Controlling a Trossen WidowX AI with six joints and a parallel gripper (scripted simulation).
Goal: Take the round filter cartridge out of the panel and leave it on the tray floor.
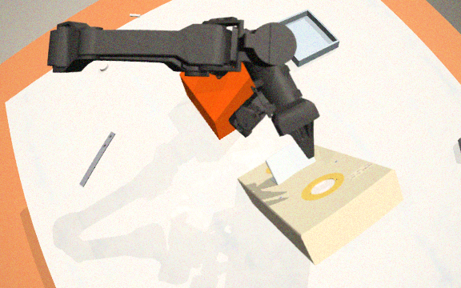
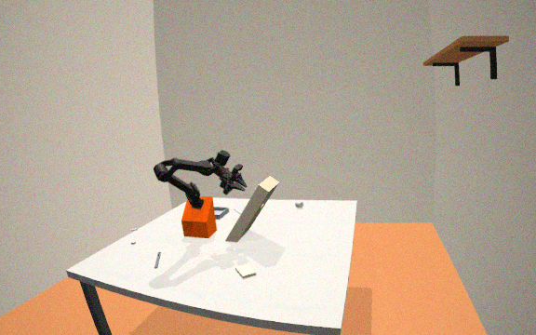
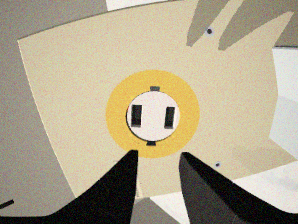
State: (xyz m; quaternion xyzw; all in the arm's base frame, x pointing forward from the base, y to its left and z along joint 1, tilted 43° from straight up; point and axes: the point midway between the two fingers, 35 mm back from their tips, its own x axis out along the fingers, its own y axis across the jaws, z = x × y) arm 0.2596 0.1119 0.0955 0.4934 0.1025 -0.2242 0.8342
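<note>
My gripper tip is 60 mm short of the round filter cartridge and 40 mm above it. Round my gripper tip: service panel: 20 mm ahead, 120 mm below; then grey tray: 390 mm behind, 260 mm to the left, 260 mm below.
</note>
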